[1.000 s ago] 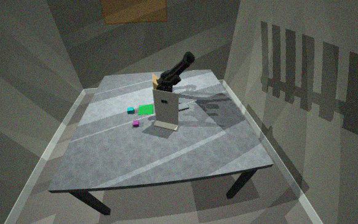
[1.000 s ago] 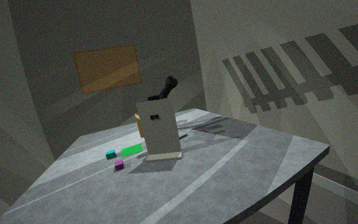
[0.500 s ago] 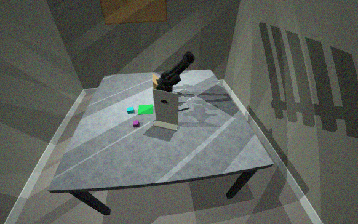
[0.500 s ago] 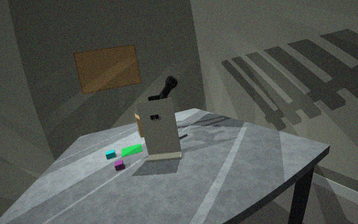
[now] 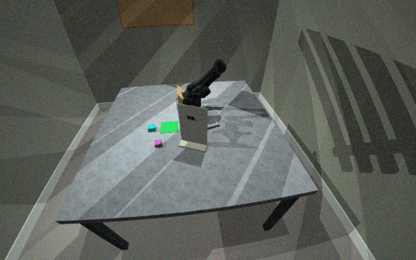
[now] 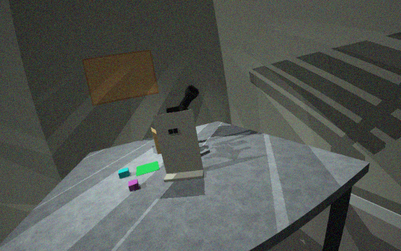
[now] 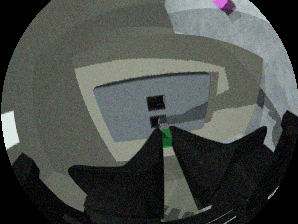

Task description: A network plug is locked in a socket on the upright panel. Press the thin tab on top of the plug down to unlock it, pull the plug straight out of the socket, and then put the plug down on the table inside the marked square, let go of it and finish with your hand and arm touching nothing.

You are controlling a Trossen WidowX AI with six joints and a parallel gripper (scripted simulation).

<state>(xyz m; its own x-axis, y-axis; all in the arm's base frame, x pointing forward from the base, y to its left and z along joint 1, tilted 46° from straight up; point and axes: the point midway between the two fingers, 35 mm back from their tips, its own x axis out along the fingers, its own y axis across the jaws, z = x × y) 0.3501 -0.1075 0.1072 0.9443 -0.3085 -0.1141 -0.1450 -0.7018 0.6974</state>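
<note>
Now: gripper tip 18 cm past the green marked square, 15 cm to the left of it and 20 cm above it. The rest, counted from my gripper tip: upright panel: 3 cm ahead, 2 cm to the right, 7 cm below; magenta cube: 2 cm behind, 24 cm to the right, 19 cm below; network plug: right at my gripper tip.
</note>
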